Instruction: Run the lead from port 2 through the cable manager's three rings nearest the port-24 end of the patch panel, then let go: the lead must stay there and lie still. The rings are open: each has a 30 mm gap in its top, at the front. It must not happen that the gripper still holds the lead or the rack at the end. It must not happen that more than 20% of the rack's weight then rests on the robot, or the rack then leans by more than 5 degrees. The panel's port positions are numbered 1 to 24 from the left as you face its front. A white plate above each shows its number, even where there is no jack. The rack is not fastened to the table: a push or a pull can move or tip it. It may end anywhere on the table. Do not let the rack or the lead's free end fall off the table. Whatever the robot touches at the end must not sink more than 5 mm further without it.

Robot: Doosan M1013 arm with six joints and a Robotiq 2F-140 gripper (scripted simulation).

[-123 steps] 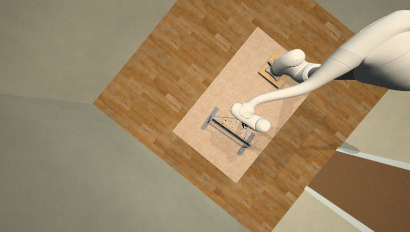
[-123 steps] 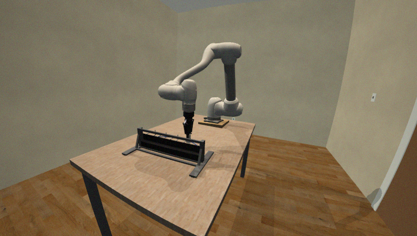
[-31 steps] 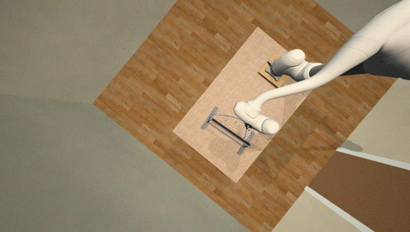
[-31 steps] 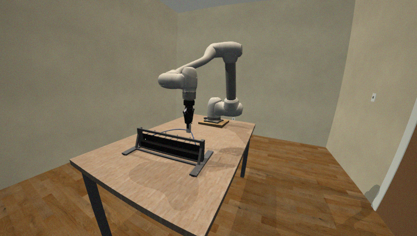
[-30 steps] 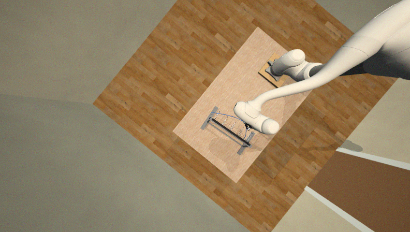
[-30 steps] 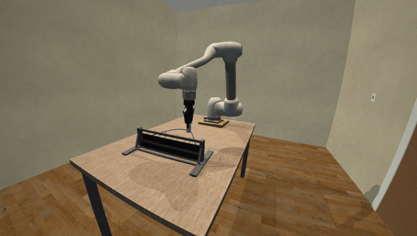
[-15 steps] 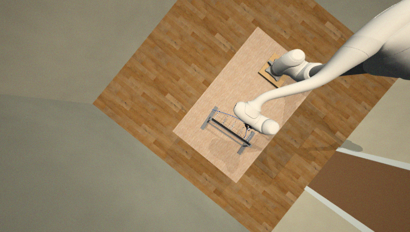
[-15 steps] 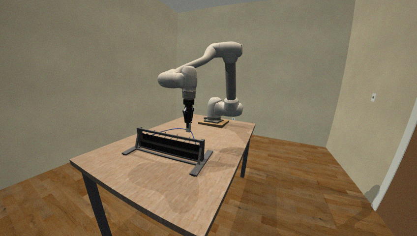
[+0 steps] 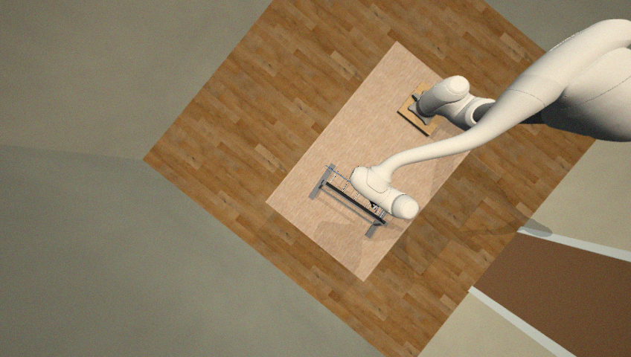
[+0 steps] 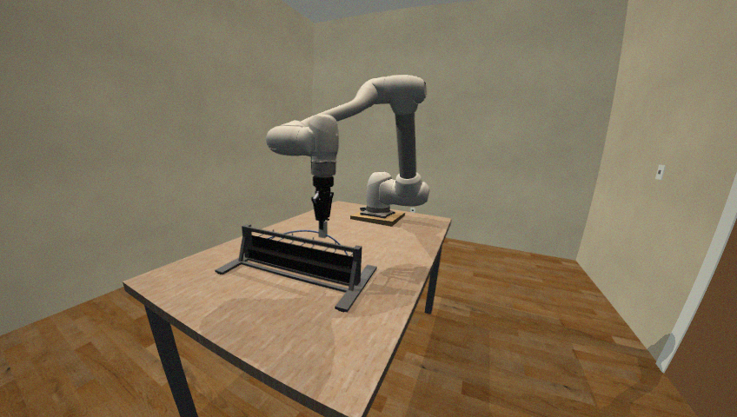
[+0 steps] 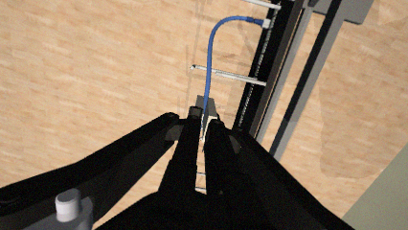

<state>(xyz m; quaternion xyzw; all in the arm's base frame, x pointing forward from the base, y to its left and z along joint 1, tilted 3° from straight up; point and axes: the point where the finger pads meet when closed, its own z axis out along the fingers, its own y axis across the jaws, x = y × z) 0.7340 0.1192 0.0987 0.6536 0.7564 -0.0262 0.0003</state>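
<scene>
Now: hand 10 cm short of the rack, 4 cm to the left of it and 8 cm above it.
</scene>
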